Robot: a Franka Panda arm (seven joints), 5 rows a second.
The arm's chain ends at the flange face. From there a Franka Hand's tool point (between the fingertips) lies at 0.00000 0.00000 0.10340 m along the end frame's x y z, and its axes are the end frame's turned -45 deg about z.
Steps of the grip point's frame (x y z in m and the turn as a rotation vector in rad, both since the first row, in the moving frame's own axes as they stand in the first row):
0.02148, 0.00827, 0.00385, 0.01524, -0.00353, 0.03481
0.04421, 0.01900, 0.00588, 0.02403, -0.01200, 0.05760
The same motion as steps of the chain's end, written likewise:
0.02239, -0.00846, 0.00386, 0.00828, -0.01327, 0.03481
0.04730, -0.01687, 0.00592, 0.00851, -0.02548, 0.05760

